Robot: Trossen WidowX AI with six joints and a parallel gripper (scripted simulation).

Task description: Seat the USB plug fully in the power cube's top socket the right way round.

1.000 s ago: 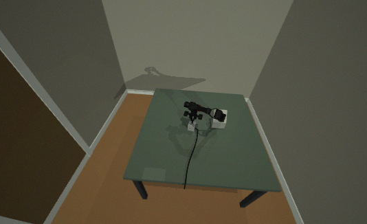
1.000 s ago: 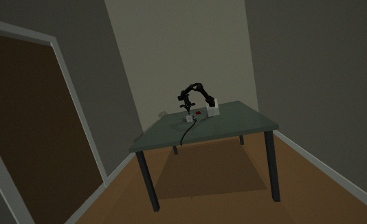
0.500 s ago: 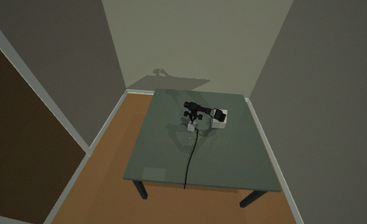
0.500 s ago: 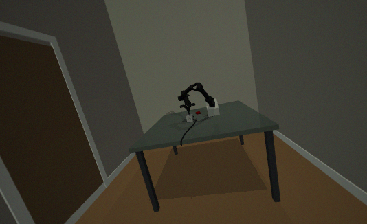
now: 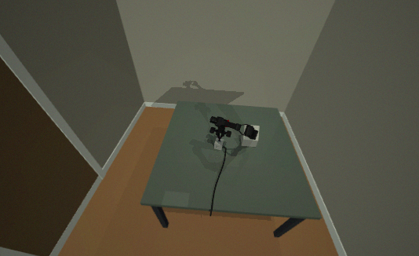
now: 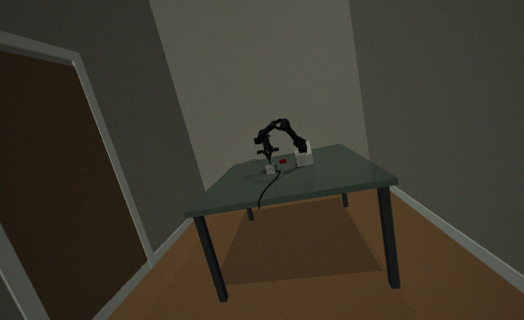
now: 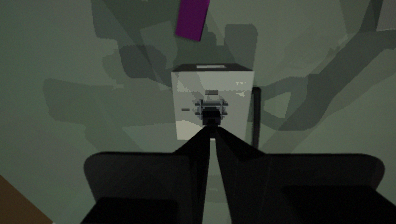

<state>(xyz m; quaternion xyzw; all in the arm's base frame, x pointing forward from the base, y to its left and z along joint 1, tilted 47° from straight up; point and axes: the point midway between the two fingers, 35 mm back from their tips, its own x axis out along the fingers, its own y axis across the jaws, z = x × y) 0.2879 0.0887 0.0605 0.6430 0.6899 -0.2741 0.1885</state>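
My gripper tip is 20 mm above the dark USB plug. From my gripper tip the other things lie so: purple block (10 mm ahead, 100 mm to the right, 110 mm below); then red object (40 mm behind, 350 mm to the right, 100 mm below).
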